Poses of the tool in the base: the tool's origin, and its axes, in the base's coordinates. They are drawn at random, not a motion.
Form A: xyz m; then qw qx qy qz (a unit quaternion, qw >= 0).
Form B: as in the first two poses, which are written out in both.
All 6 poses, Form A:
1: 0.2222, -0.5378, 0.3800, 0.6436, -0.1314, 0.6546, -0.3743
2: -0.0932, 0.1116, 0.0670, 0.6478, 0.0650, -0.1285, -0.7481
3: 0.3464, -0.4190, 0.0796, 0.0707, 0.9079, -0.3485, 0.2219
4: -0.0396, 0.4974, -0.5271, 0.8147, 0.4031, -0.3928, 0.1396
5: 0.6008, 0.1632, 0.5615, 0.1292, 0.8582, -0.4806, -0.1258
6: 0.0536, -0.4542, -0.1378, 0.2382, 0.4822, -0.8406, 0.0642
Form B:
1: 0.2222, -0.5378, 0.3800, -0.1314, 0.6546, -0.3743, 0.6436
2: -0.0932, 0.1116, 0.0670, 0.0650, -0.1285, -0.7481, 0.6478
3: 0.3464, -0.4190, 0.0796, 0.9079, -0.3485, 0.2219, 0.0707
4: -0.0396, 0.4974, -0.5271, 0.4031, -0.3928, 0.1396, 0.8147
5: 0.6008, 0.1632, 0.5615, 0.8582, -0.4806, -0.1258, 0.1292
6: 0.0536, -0.4542, -0.1378, 0.4822, -0.8406, 0.0642, 0.2382
